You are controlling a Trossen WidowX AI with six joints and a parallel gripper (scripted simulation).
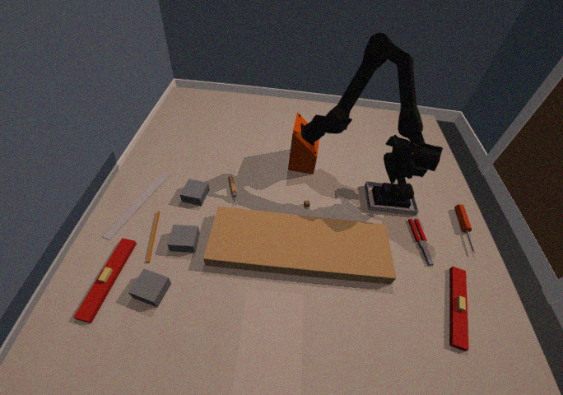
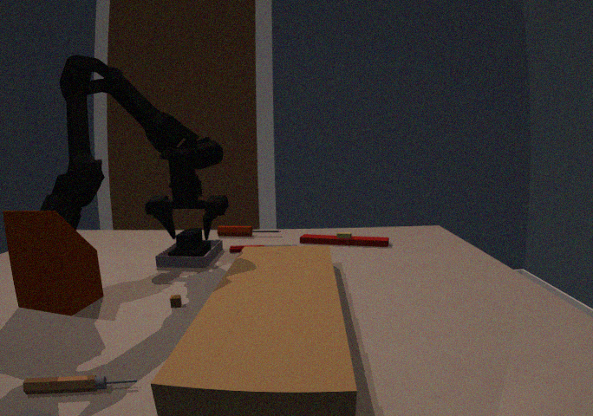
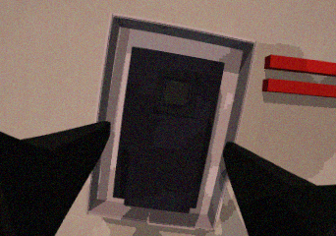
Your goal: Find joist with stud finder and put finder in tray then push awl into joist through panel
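Now: the stud finder 10 mm to the left of my gripper tip. From my gripper tip the other things lie so: grey tray (30 mm below); then awl (10 mm behind, 540 mm to the right, 40 mm below); then small cube (30 mm ahead, 300 mm to the right, 40 mm below).
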